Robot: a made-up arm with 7 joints. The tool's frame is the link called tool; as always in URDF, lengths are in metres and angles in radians. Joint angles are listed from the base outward. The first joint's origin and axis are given. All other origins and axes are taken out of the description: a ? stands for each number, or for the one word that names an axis. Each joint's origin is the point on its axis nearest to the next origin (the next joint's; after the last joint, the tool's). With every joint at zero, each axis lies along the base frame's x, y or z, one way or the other. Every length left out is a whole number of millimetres.
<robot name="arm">
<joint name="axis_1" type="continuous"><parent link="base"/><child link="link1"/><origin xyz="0 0 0.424"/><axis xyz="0 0 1"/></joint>
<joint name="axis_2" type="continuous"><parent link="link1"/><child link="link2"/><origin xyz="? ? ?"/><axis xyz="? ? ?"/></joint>
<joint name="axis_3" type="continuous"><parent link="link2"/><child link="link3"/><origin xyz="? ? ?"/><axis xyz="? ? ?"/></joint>
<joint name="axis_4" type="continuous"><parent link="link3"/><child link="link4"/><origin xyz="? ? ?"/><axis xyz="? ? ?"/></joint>
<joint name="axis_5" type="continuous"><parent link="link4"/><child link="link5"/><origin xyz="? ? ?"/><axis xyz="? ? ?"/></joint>
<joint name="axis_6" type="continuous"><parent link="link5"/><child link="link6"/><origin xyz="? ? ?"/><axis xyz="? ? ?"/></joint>
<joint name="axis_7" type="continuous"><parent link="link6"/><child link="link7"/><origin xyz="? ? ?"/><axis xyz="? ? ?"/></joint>
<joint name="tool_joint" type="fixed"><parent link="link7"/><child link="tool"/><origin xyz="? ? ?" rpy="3.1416 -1.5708 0"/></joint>
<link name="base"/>
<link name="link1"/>
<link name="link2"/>
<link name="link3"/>
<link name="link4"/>
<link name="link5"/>
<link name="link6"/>
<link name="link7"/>
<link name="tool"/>
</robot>
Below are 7 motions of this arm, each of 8 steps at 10 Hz.
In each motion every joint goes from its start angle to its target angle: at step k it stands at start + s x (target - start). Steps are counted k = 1, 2, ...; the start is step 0. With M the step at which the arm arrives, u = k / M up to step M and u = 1 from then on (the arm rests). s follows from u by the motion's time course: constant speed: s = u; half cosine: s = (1 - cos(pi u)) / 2; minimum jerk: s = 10 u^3 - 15 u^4 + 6 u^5.
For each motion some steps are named. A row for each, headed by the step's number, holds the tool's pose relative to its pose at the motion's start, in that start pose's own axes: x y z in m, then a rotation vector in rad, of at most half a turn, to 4 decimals.
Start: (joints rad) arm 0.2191 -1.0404 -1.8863 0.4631 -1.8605 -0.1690 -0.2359
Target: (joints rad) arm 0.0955 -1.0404 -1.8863 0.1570 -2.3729 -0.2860 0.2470
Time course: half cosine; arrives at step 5
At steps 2, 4, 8:
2: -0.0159 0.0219 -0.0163 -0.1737 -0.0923 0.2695
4: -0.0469 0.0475 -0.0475 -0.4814 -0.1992 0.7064
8: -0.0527 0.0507 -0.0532 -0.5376 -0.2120 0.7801

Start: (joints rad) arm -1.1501 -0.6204 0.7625 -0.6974 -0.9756 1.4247 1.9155
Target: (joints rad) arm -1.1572 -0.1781 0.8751 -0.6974 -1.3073 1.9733 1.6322
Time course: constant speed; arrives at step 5
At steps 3, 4, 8:
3: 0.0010 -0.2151 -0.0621 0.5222 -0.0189 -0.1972
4: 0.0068 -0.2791 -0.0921 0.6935 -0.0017 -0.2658
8: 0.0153 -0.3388 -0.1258 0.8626 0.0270 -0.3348

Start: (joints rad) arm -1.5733 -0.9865 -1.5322 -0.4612 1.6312 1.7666 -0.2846
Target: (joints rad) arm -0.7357 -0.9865 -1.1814 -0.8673 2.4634 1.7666 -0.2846
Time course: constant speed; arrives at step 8
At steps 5, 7, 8:
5: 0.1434 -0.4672 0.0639 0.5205 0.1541 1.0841
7: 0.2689 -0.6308 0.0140 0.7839 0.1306 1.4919
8: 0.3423 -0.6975 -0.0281 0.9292 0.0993 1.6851

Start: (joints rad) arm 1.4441 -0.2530 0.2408 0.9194 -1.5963 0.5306 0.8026
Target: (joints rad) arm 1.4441 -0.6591 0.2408 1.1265 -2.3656 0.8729 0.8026
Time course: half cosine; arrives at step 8
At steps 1, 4, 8:
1: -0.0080 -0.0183 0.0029 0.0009 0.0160 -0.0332
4: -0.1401 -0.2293 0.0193 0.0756 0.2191 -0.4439
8: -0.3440 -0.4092 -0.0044 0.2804 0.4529 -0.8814

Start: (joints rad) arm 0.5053 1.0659 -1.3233 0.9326 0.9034 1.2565 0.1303
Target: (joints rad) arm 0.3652 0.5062 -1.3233 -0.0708 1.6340 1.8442 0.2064
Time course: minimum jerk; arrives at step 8
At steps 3, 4, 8:
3: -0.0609 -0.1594 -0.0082 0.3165 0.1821 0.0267
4: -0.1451 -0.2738 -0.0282 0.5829 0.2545 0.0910
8: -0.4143 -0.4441 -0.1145 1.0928 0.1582 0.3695

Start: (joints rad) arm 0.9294 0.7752 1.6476 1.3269 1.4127 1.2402 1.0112
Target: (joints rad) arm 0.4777 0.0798 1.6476 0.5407 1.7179 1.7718 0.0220
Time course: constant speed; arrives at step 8
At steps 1, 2, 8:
1: 0.0288 -0.0675 -0.0153 0.1658 0.0109 -0.0333
2: 0.0629 -0.1337 -0.0407 0.3333 0.0496 -0.0681
8: 0.2935 -0.4150 -0.4076 1.1975 0.7614 -0.2351

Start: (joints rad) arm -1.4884 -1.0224 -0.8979 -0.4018 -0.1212 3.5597 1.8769
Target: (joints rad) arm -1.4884 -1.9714 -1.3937 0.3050 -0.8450 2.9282 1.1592
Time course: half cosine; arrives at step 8
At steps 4, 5, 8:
4: -0.4255 -0.1151 -0.1324 -0.7572 -0.2230 0.3958
5: -0.5869 -0.2071 -0.1375 -0.8959 -0.4497 0.5928
8: -0.8100 -0.4113 -0.0908 -0.8523 -0.8980 0.9196

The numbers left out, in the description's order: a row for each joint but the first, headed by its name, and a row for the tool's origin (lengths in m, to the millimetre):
axis_2: xyz 0 -0.065 0, axis 0 -1 0
axis_3: xyz 0 0 0.491, axis 0 0 1
axis_4: xyz 0.029 0.069 0, axis 0 1 0
axis_5: xyz -0.02 0 0.466, axis 0 0 1
axis_6: xyz 0 -0.107 0, axis 0 -1 0
axis_7: xyz 0.013 0 0.096, axis 1 0 0
tool: xyz 0 0 0

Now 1 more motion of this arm.
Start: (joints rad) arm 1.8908 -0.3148 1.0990 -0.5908 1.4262 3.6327 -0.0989
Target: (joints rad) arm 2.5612 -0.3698 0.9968 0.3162 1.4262 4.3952 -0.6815
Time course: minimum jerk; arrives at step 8
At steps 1, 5, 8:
1: 0.0016 0.0080 -0.0004 0.0007 0.0139 -0.0291
5: 0.2165 0.2917 -0.0642 0.1319 0.5412 -1.2736
8: 0.3603 0.3350 -0.1081 0.2705 0.7057 -1.7029

